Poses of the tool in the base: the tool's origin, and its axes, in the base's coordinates. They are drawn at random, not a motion.
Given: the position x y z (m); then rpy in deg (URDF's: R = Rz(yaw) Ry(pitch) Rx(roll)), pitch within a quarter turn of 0, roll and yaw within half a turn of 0.
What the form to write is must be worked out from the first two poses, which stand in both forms.
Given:
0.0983 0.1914 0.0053 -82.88 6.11 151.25
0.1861 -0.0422 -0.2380 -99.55 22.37 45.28
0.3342 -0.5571 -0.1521 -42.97 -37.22 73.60
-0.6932 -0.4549 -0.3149 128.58 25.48 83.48
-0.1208 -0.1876 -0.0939 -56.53 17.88 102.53
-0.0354 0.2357 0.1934 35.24 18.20 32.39
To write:
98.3 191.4 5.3 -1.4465 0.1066 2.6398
186.1 -42.2 -238.0 -1.7375 0.3904 0.7903
334.2 -557.1 -152.1 -0.7500 -0.6496 1.2846
-693.2 -454.9 -314.9 2.2441 0.4447 1.4570
-120.8 -187.6 -93.9 -0.9866 0.3121 1.7895
-35.4 235.7 193.4 0.6151 0.3176 0.5653

